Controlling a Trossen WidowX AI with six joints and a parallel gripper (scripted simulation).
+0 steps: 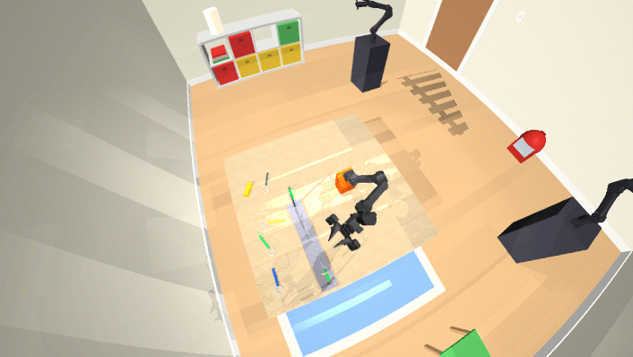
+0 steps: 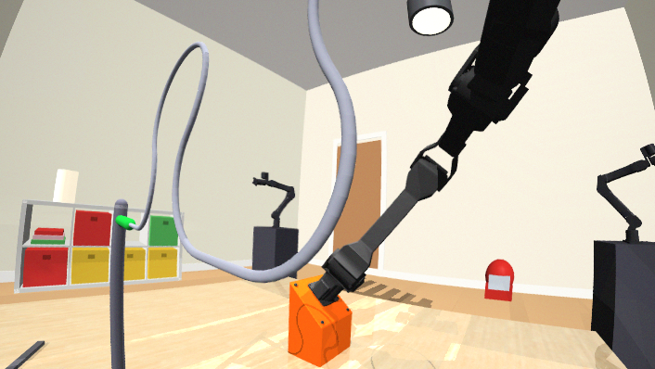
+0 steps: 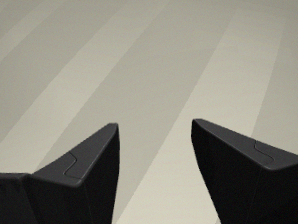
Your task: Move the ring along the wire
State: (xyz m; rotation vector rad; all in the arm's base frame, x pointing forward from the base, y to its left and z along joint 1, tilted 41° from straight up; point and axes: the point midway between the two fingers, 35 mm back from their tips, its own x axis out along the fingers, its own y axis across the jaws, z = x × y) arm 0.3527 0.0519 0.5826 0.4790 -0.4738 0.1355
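Now: gripper tip 310 mm above the ring with orange handle, 80 mm to the right of it and 60 mm short of it. The rest, counted from my gripper tip: yellow-handled ring (550 mm below, 420 mm to the right, 240 mm ahead); green-handled ring (550 mm below, 320 mm ahead, 260 mm to the right); blue-handled ring (550 mm below, 360 mm ahead, 10 mm to the right).
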